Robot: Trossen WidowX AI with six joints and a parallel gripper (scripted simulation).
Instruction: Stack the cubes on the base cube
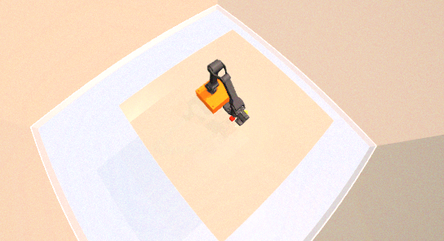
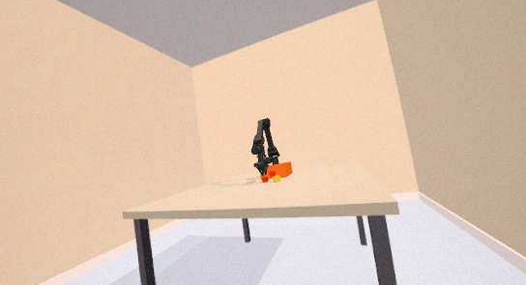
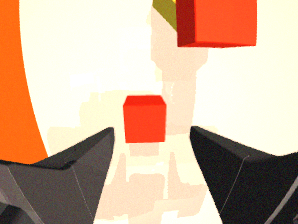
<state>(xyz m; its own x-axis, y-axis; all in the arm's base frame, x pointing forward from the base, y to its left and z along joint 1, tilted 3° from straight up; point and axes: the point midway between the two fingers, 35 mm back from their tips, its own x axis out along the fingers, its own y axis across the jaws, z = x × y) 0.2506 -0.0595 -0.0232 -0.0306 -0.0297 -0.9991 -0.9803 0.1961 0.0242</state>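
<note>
The yellow cube is 5 cm ahead of my gripper tip, 9 cm to the left of it and 3 cm below it.
</note>
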